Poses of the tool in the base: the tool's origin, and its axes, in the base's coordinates. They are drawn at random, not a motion.
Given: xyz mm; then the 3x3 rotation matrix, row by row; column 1 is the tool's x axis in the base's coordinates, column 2 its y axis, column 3 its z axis. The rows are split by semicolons.
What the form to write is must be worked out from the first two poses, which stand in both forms.
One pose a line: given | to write
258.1 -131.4 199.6; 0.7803 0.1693 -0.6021; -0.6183 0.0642 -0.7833; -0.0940 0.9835 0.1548 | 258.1 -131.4 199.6 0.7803 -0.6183 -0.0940 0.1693 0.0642 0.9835
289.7 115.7 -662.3; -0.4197 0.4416 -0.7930; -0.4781 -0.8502 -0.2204; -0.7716 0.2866 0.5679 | 289.7 115.7 -662.3 -0.4197 -0.4781 -0.7716 0.4416 -0.8502 0.2866
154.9 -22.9 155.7; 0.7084 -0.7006 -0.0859; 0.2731 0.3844 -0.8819; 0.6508 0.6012 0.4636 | 154.9 -22.9 155.7 0.7084 0.2731 0.6508 -0.7006 0.3844 0.6012
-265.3 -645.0 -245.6; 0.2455 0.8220 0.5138; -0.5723 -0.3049 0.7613; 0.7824 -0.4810 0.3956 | -265.3 -645.0 -245.6 0.2455 -0.5723 0.7824 0.8220 -0.3049 -0.4810
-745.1 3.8 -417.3; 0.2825 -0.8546 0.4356; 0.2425 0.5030 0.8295; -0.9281 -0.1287 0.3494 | -745.1 3.8 -417.3 0.2825 0.2425 -0.9281 -0.8546 0.5030 -0.1287
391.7 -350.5 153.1; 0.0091 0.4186 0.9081; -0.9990 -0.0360 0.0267; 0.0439 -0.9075 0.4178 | 391.7 -350.5 153.1 0.0091 -0.9990 0.0439 0.4186 -0.0360 -0.9075
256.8 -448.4 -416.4; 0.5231 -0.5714 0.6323; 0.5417 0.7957 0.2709; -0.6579 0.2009 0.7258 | 256.8 -448.4 -416.4 0.5231 0.5417 -0.6579 -0.5714 0.7957 0.2009
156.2 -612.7 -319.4; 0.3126 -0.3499 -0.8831; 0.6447 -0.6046 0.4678; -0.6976 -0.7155 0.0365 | 156.2 -612.7 -319.4 0.3126 0.6447 -0.6976 -0.3499 -0.6046 -0.7155
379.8 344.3 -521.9; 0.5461 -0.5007 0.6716; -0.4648 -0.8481 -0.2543; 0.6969 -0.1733 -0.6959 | 379.8 344.3 -521.9 0.5461 -0.4648 0.6969 -0.5007 -0.8481 -0.1733
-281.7 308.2 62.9; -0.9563 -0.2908 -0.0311; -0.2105 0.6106 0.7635; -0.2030 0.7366 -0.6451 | -281.7 308.2 62.9 -0.9563 -0.2105 -0.2030 -0.2908 0.6106 0.7366
